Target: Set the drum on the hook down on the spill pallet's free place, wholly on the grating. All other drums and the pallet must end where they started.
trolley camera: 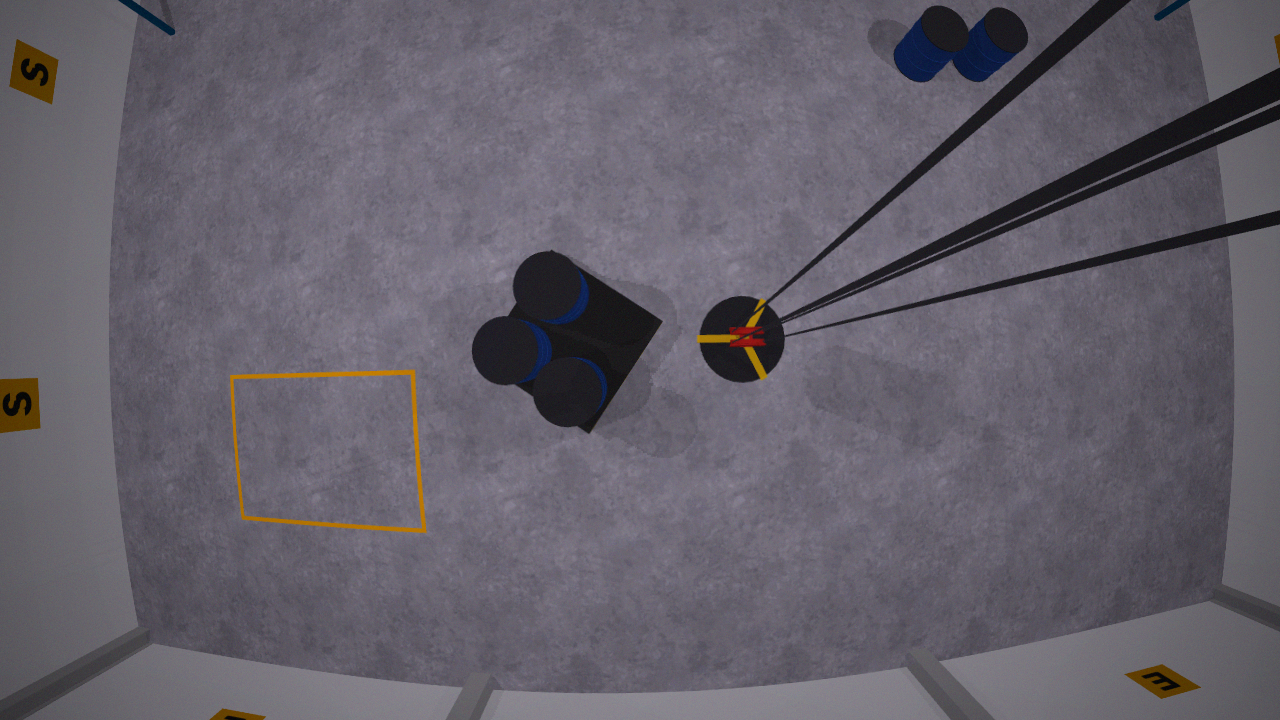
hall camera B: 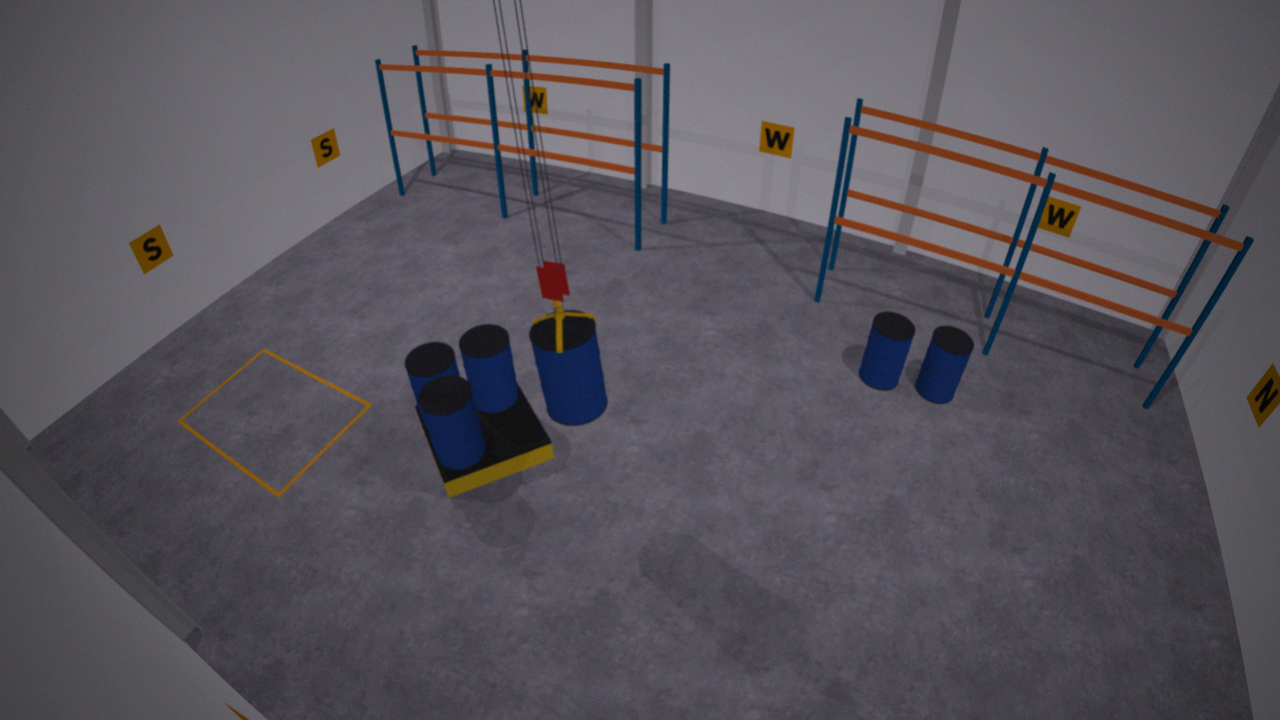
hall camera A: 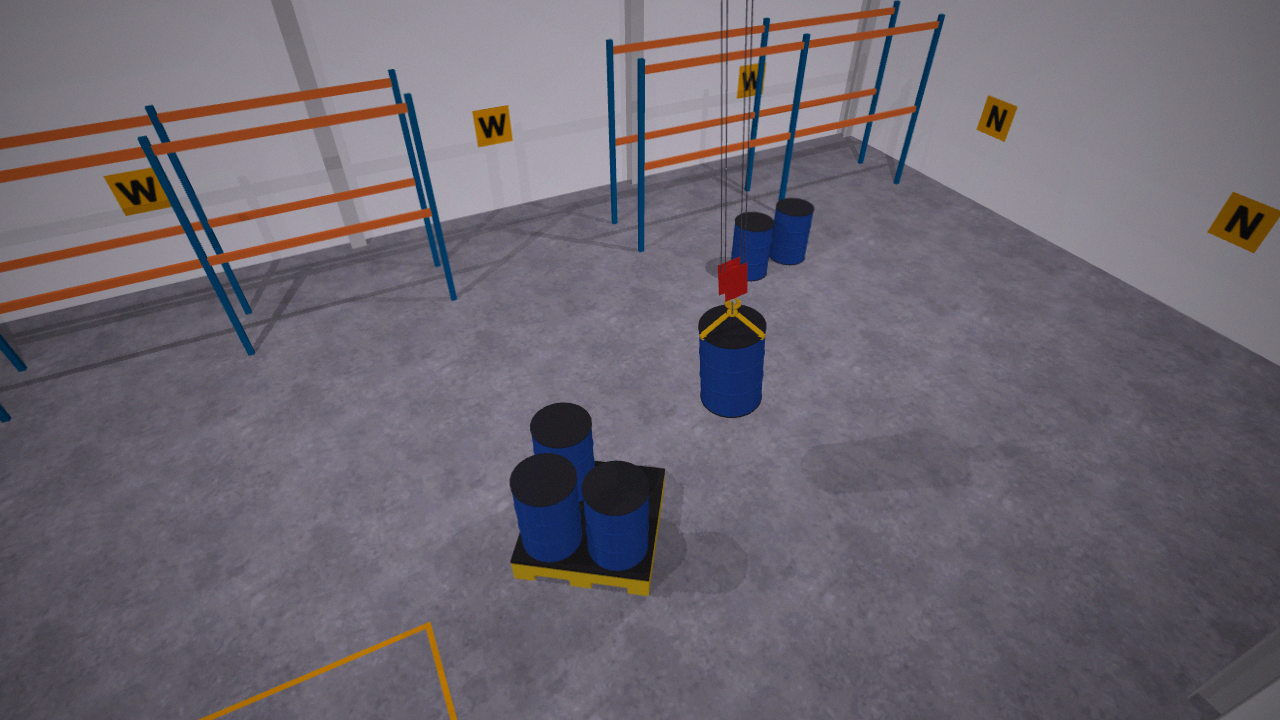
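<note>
The blue drum (hall camera A: 731, 380) (hall camera B: 572, 385) (trolley camera: 720, 360) hangs upright in the air under the red hook block (hall camera A: 732, 279) (hall camera B: 553, 281). My gripper (hall camera A: 733, 325) (hall camera B: 562, 330) (trolley camera: 742, 338), a yellow three-armed lifter, is shut on its top rim. The spill pallet (hall camera A: 528, 571) (hall camera B: 501, 466) has a black grating and yellow sides. Three blue drums (hall camera A: 617, 528) (hall camera B: 456, 434) (trolley camera: 505, 351) stand on it. The free place (hall camera A: 642, 490) (hall camera B: 514, 429) (trolley camera: 622, 313) is its fourth corner. In the trolley view the hung drum is right of that corner, with a gap between; its underside is hidden there.
Two more blue drums (hall camera A: 751, 250) (hall camera B: 886, 353) (trolley camera: 921, 53) stand on the floor near one rack (hall camera A: 640, 161) (hall camera B: 1018, 264). A second rack (hall camera A: 433, 205) (hall camera B: 637, 170) stands along the same wall. An orange rectangle (hall camera A: 429, 625) (hall camera B: 317, 377) (trolley camera: 324, 373) is marked on the floor beyond the pallet.
</note>
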